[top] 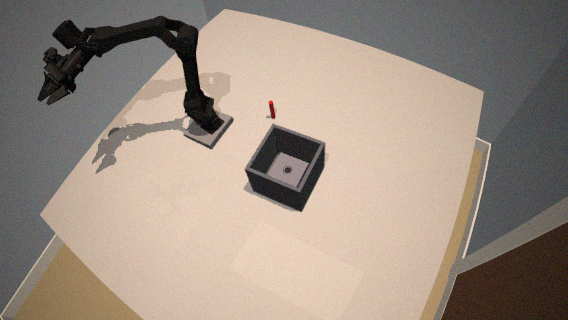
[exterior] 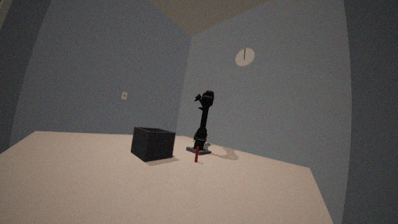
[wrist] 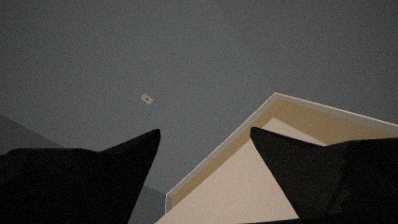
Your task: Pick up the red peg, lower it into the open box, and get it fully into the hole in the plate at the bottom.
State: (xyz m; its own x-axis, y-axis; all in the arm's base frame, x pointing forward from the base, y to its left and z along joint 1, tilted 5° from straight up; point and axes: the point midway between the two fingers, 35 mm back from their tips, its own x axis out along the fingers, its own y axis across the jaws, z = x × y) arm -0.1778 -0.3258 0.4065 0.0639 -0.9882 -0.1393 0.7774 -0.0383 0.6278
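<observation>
Right now my gripper tip is 350 mm short of the red peg, 520 mm to the right of it and 360 mm above it. Round my gripper tip: light plate 540 mm ahead, 370 mm to the left, 350 mm below.
</observation>
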